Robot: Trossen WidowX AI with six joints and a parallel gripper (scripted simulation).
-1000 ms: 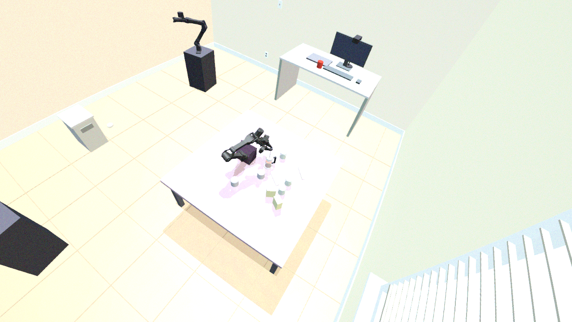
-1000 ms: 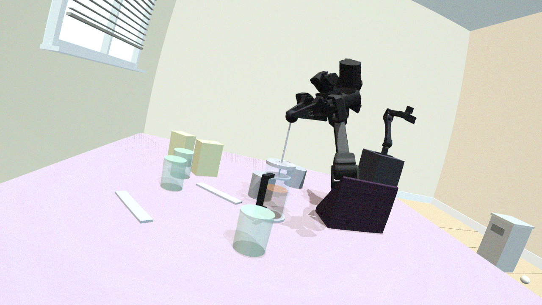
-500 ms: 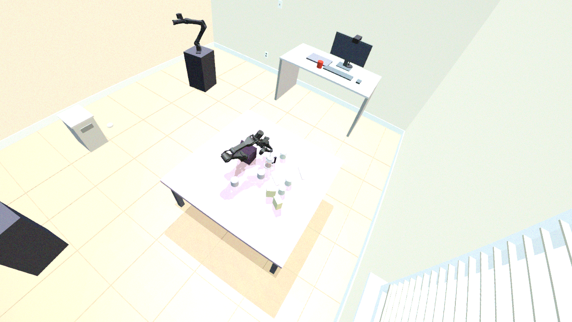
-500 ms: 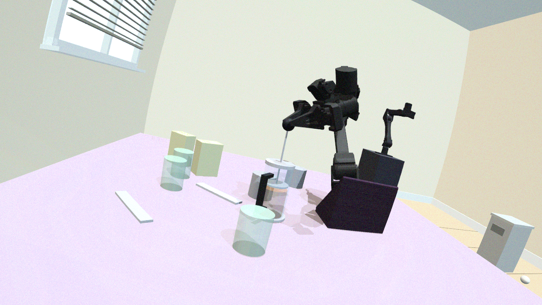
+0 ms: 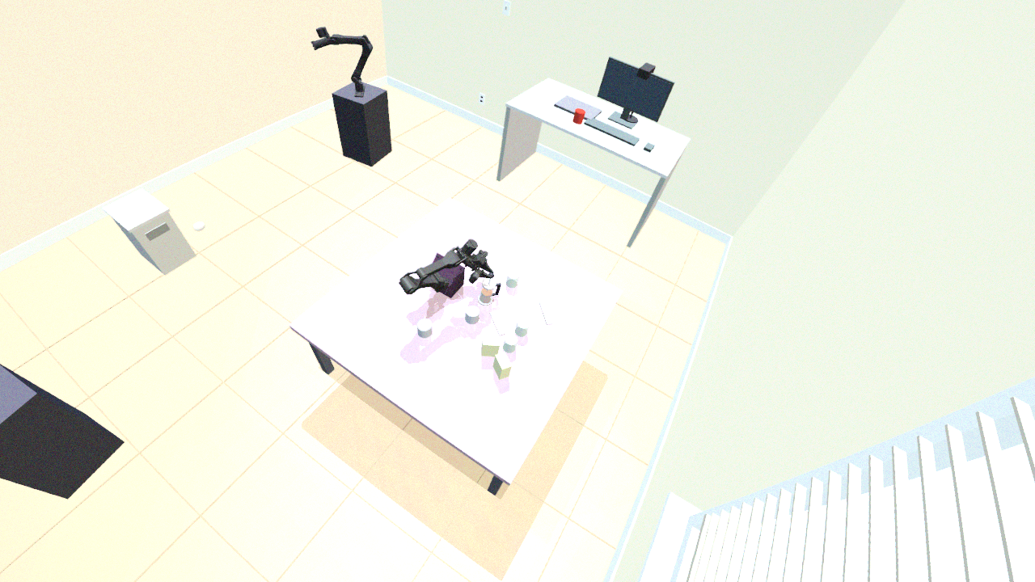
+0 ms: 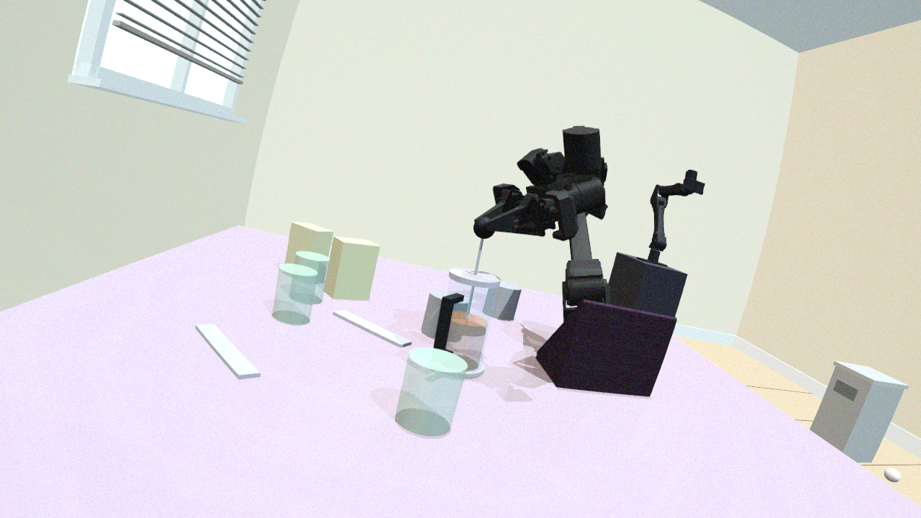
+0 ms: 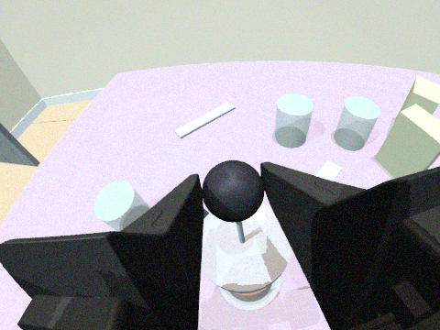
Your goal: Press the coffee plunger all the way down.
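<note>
Right now the coffee press is 10 mm to the left of my gripper tip and 110 mm below it.
</note>
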